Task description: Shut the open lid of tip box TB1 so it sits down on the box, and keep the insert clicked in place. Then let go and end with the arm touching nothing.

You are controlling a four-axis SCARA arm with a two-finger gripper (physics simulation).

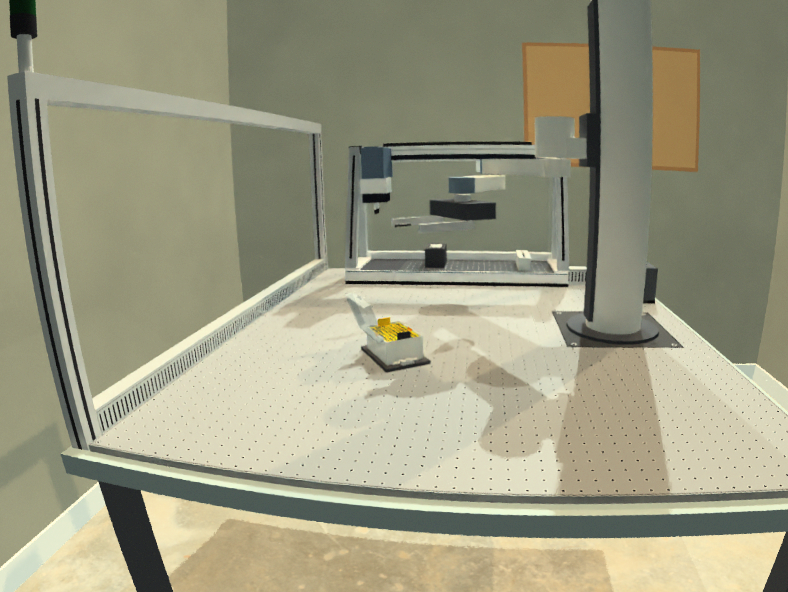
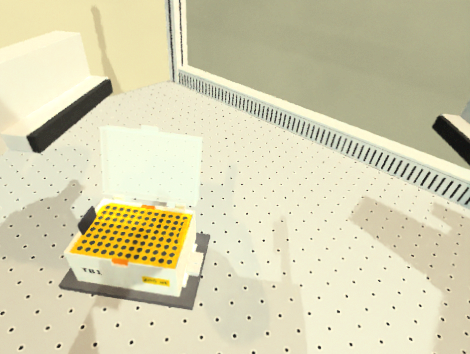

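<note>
Tip box TB1 stands on a dark base plate. Its translucent lid is open, tilted up and back from the hinge. The yellow perforated insert lies about level in the box, with orange clips at two edges; whether they are clicked in cannot be told. A dark tab stands at one side. My gripper is open and empty, high above the table and apart from box and lid, its fingers wide apart.
The arm's column stands at the right of the perforated table. A framed gantry with a hanging blue-and-white head stands at the back, holding a small black block. A tall frame borders the left edge.
</note>
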